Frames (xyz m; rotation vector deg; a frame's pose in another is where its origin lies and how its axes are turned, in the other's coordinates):
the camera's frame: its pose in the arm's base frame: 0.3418 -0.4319 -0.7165 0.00 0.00 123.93
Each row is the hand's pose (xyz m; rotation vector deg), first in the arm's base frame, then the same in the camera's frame.
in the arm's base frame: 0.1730 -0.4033 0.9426 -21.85 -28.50 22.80
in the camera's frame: 0.1180 0.1241 1.6591 -39.97 6.65 -96.73
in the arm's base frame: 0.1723 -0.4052 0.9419 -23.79 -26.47 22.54
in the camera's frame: 0.1168 0.1257 1.6584 -39.01 9.66 -97.07
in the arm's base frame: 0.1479 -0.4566 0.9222 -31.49 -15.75 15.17
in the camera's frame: 0.0877 0.1747 1.6387 -33.22 23.60 -104.41
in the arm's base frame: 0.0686 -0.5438 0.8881 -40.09 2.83 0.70
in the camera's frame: 0.0596 0.2891 1.6046 -19.82 44.53 -117.21
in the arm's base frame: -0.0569 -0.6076 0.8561 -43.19 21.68 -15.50
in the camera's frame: 0.0768 0.4289 1.5726 -1.49 61.76 -130.06
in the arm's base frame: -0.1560 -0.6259 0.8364 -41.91 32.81 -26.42
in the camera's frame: 0.1169 0.5213 1.5529 12.28 69.51 -138.36
